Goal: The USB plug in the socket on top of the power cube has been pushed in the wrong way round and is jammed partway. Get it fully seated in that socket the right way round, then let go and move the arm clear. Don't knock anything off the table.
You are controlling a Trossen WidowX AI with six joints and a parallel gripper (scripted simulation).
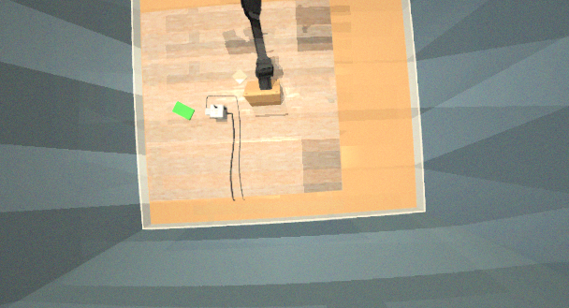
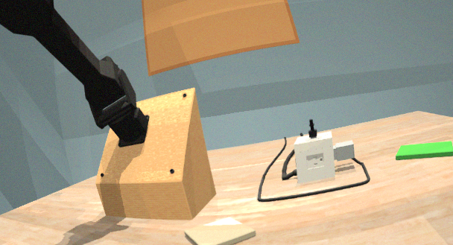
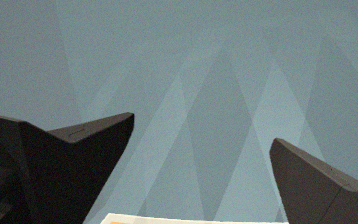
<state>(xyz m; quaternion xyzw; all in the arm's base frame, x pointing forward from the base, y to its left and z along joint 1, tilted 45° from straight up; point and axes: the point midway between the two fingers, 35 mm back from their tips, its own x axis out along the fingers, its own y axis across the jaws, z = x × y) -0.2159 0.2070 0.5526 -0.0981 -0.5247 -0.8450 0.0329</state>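
Now: the black USB plug 590 mm below my gripper tip, 590 mm ahead of it and 310 mm to the left of it. The rest, counted from my gripper tip: green flat block 840 mm ahead, 680 mm below, 290 mm to the left; pale tile 680 mm below, 440 mm ahead, 100 mm to the left.
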